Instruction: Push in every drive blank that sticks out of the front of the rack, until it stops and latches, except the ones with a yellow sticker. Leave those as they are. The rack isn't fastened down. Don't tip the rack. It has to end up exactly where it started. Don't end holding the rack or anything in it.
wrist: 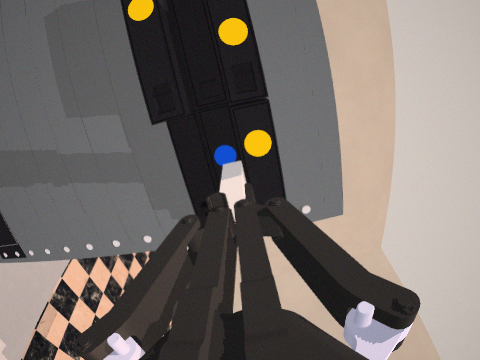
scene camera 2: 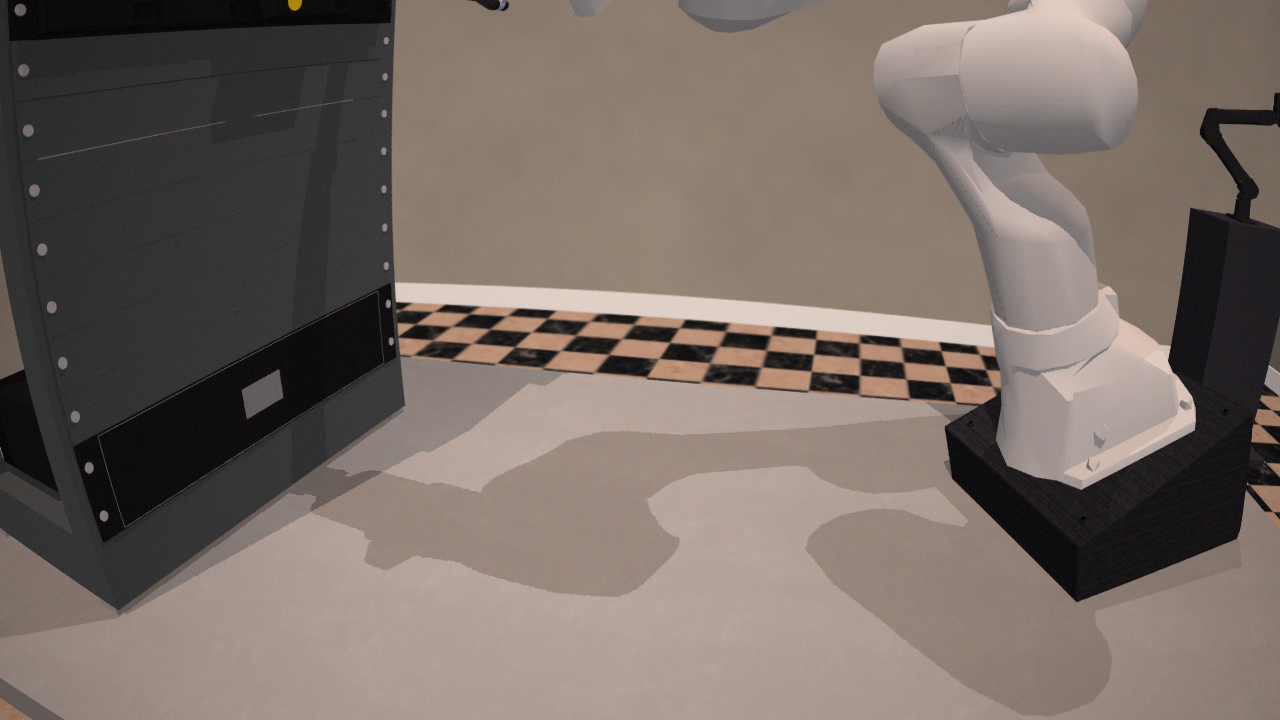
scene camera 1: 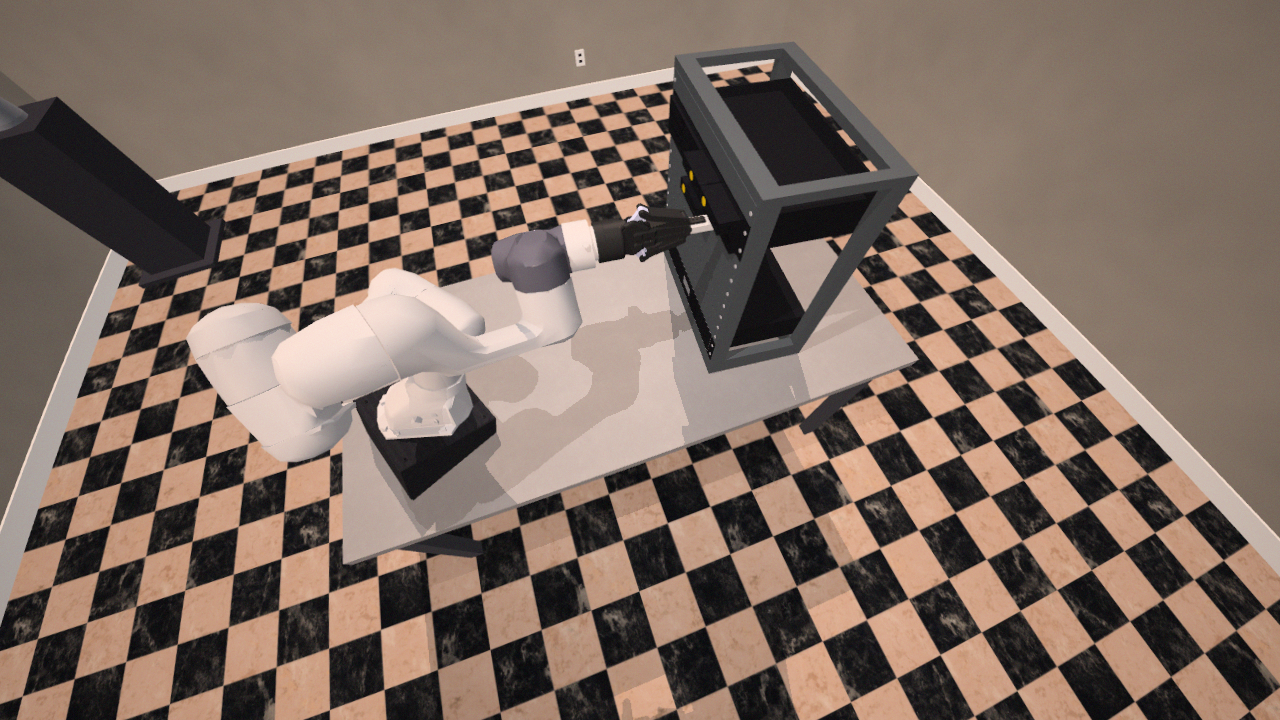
Path:
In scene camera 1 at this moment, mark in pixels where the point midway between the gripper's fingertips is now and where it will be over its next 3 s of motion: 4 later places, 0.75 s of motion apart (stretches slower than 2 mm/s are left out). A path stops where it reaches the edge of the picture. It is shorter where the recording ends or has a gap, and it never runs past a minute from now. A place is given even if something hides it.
My gripper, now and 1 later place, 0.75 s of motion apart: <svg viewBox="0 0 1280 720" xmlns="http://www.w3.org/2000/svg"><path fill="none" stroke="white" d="M721 220L687 226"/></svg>

